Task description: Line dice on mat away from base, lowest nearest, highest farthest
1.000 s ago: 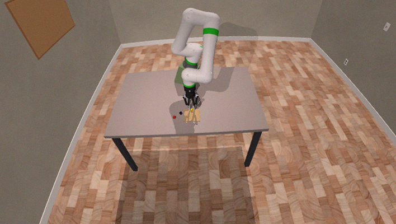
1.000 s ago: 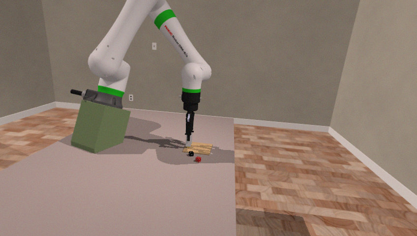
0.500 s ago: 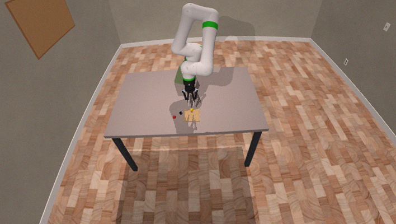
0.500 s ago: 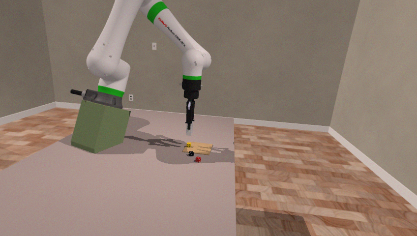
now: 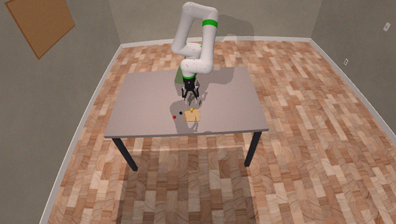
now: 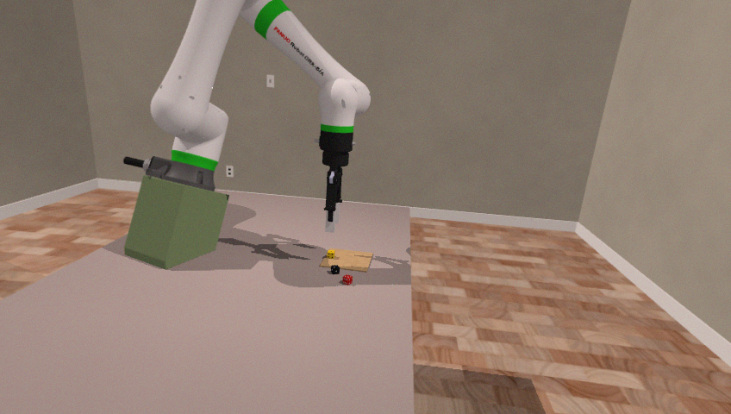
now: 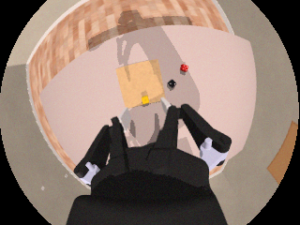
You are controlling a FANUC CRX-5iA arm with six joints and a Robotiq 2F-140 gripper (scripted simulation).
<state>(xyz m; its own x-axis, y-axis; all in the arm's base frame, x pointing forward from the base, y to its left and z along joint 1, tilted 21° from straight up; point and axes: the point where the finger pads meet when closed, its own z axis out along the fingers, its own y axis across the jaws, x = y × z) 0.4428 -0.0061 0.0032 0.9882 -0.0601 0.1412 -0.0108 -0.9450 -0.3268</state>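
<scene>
Now: hand 12 cm above the black die, 10 cm to the left of it and 3 cm short of it. Round my hand: yellow die 12 cm below; red die 15 cm to the right, 12 cm below, 7 cm ahead; tan mat 13 cm below, 5 cm ahead.
</scene>
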